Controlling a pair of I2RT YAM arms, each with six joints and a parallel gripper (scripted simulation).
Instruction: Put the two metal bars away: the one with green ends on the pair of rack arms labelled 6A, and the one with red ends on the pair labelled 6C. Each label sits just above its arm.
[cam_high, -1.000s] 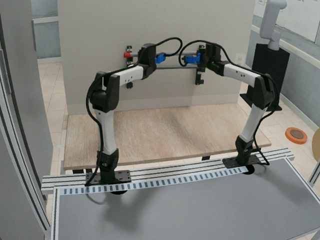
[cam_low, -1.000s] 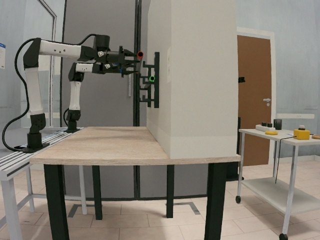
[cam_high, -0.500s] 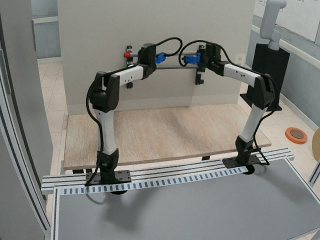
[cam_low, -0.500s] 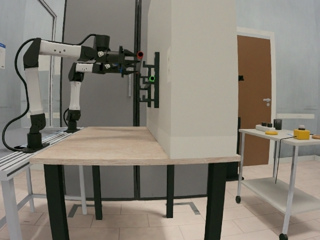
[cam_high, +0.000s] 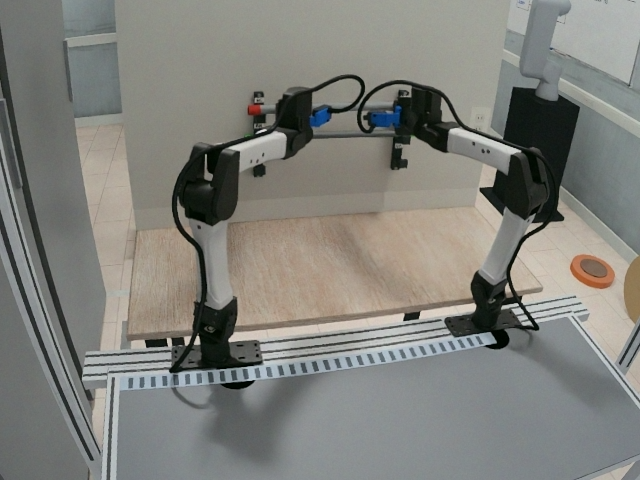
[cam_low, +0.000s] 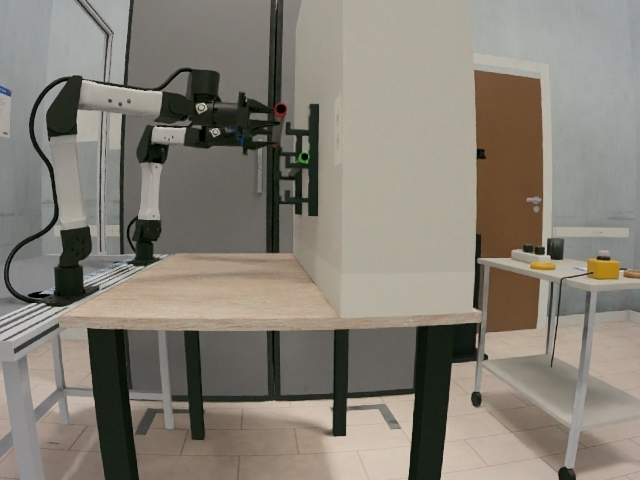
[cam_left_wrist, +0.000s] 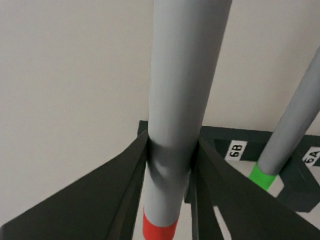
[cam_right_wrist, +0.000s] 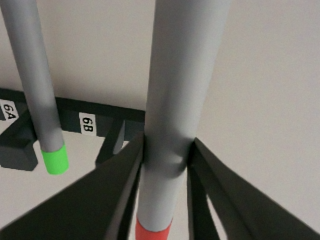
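Observation:
Right now the red-ended bar is 16 cm to the right of my left hand. Also, from my left hand: beige wall panel 20 cm ahead, 12 cm to the right, 7 cm above; then wall socket 9 cm ahead, 63 cm to the right, 8 cm below; then green-ended bar 6 cm ahead, 15 cm to the right, 10 cm below.

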